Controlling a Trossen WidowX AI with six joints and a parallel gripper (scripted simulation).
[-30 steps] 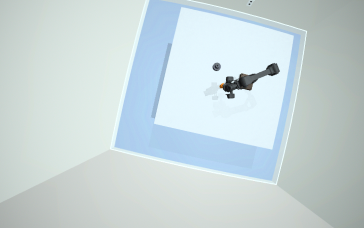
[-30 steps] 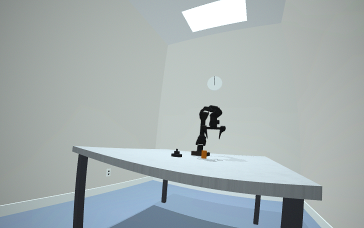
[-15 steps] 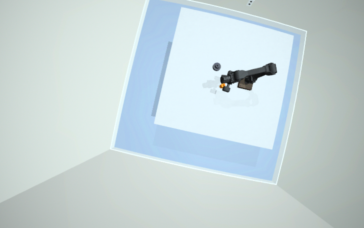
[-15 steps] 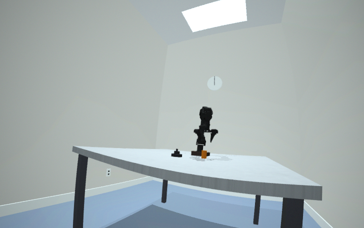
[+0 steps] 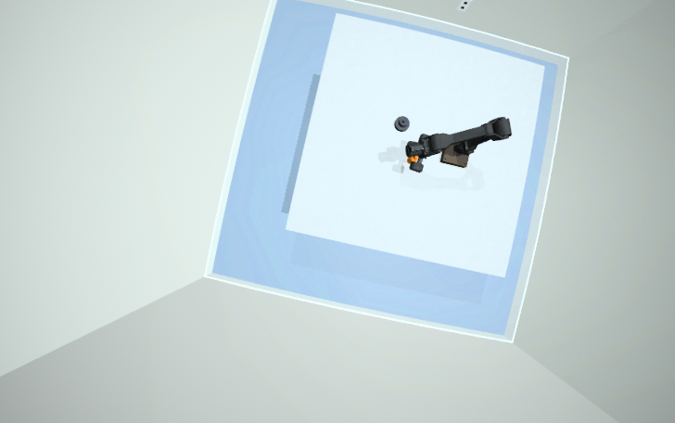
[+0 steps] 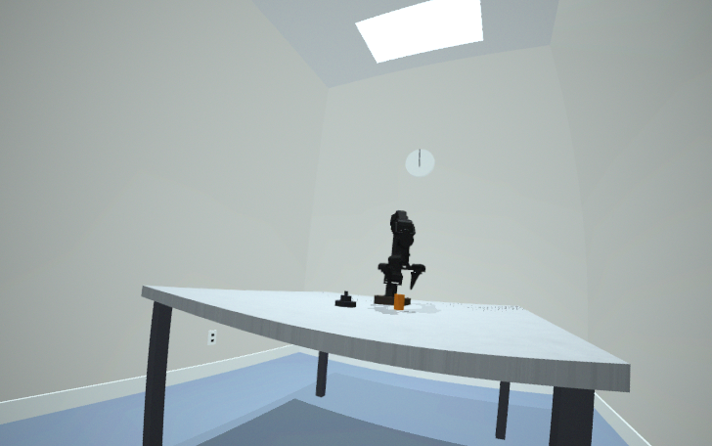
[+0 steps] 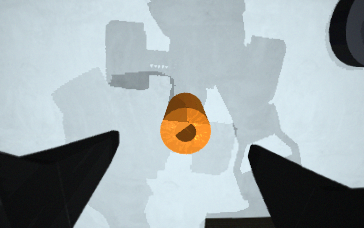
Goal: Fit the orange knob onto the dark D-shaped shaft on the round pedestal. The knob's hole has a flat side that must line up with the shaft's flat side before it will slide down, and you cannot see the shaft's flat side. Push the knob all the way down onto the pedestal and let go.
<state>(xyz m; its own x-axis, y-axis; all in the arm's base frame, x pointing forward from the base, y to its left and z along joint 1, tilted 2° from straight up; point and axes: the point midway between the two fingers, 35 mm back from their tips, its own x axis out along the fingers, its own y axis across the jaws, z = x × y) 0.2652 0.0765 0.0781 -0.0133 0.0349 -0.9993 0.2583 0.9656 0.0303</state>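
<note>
Now: gripper tip 50 mm above the orange knob. Round my gripper tip: round dark pedestal: 60 mm ahead, 200 mm to the right, 50 mm below.
</note>
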